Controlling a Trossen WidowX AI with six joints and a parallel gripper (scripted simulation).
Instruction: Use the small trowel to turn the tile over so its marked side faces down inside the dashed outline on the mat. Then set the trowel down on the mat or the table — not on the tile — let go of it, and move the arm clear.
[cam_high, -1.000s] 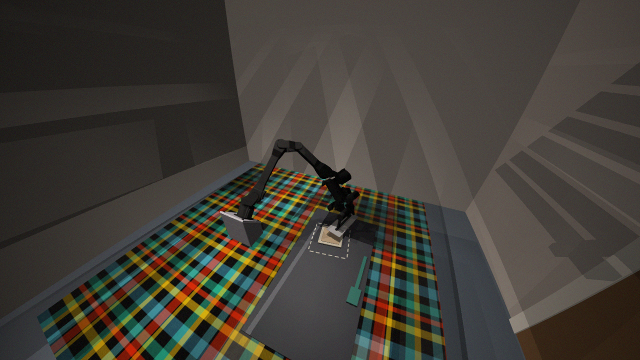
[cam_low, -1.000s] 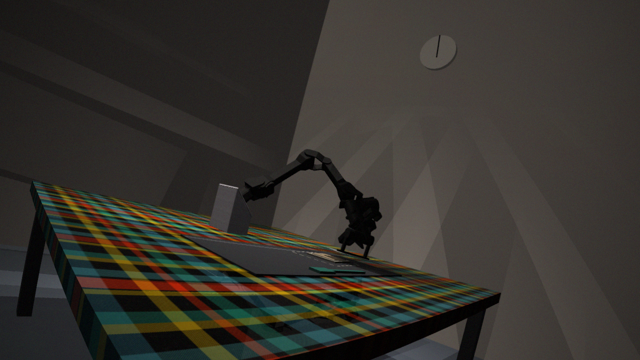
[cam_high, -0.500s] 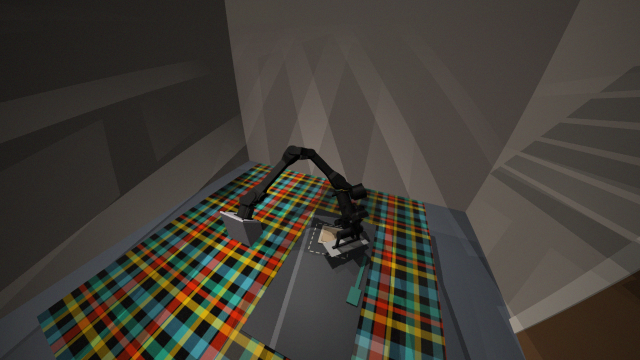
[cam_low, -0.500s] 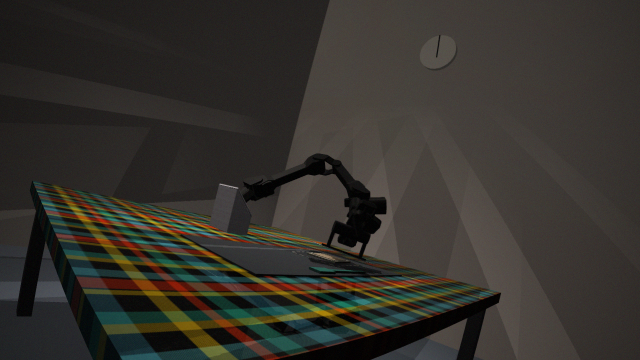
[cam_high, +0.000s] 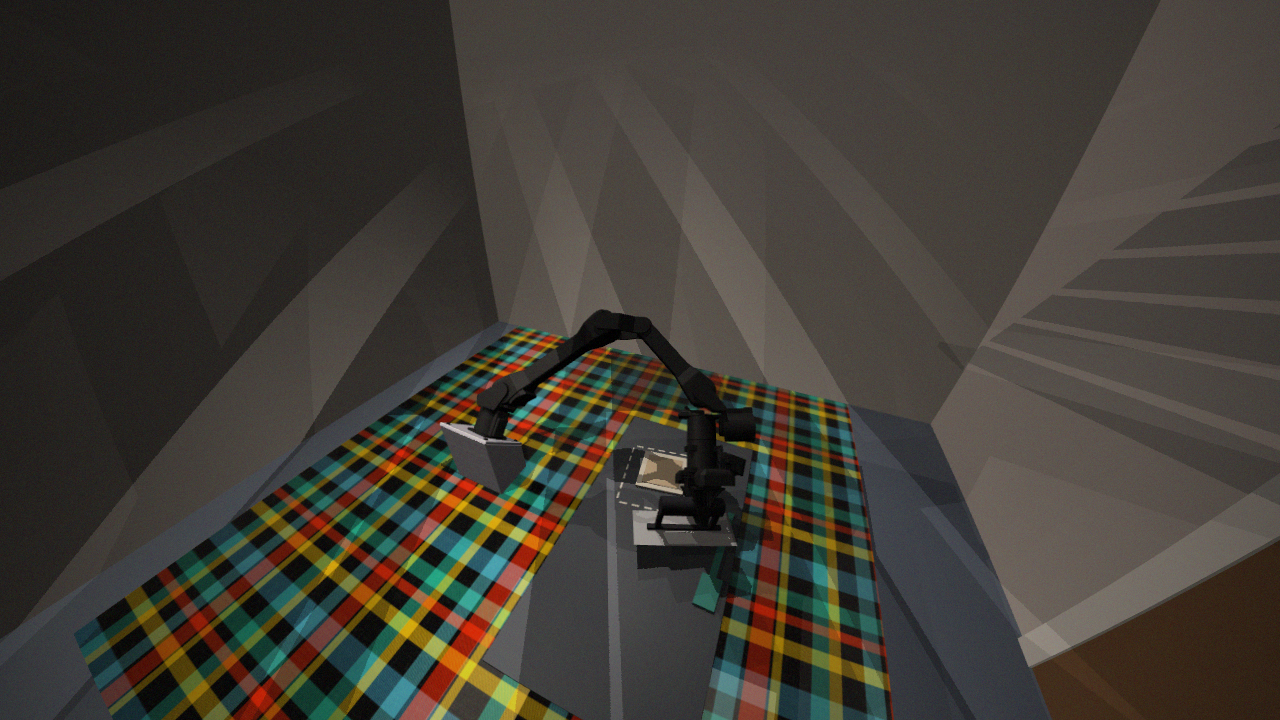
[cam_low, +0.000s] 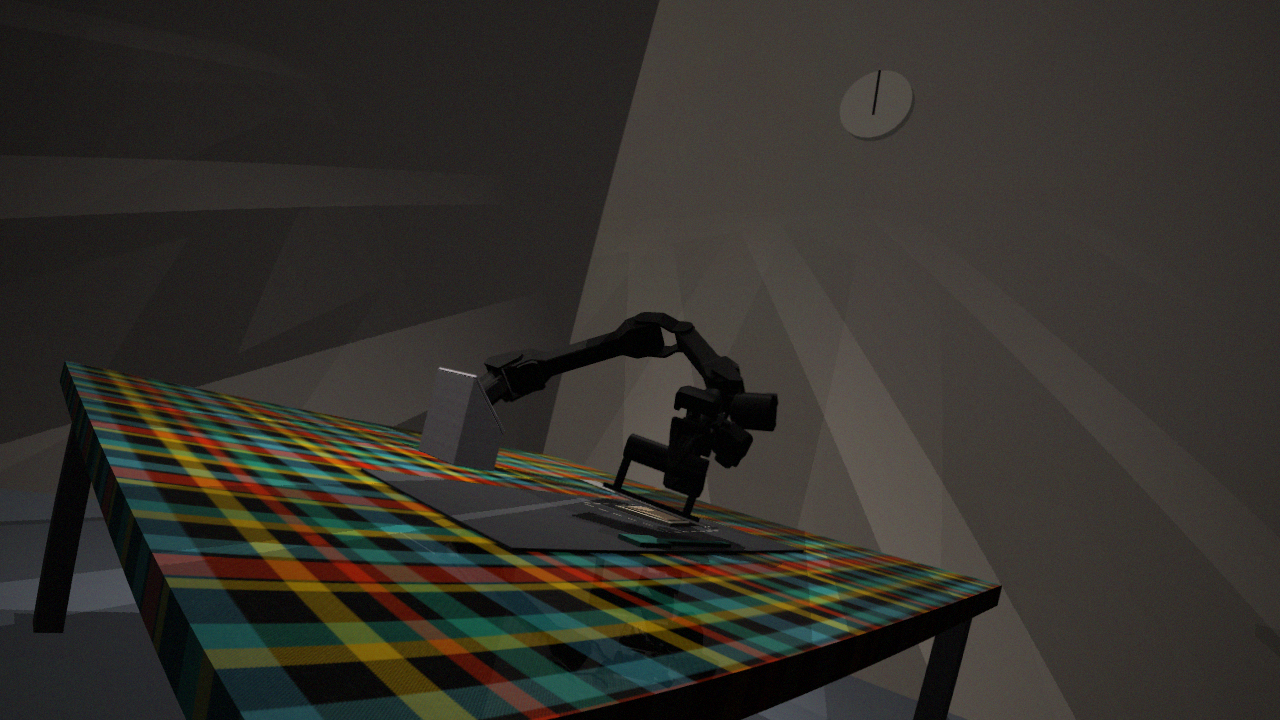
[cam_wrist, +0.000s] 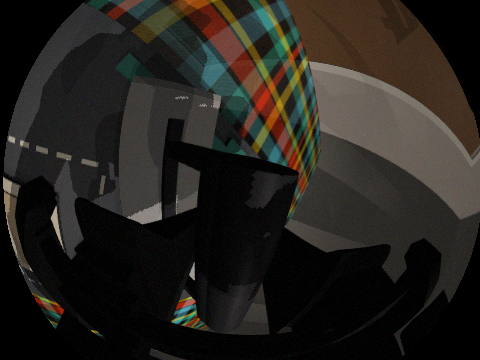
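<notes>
Now: the trowel 5 cm ahead of my gripper tip, 2 cm to the right of it and 8 cm below it. The rest, counted from my gripper tip: tile: 14 cm behind, 14 cm to the left, 8 cm below.
</notes>
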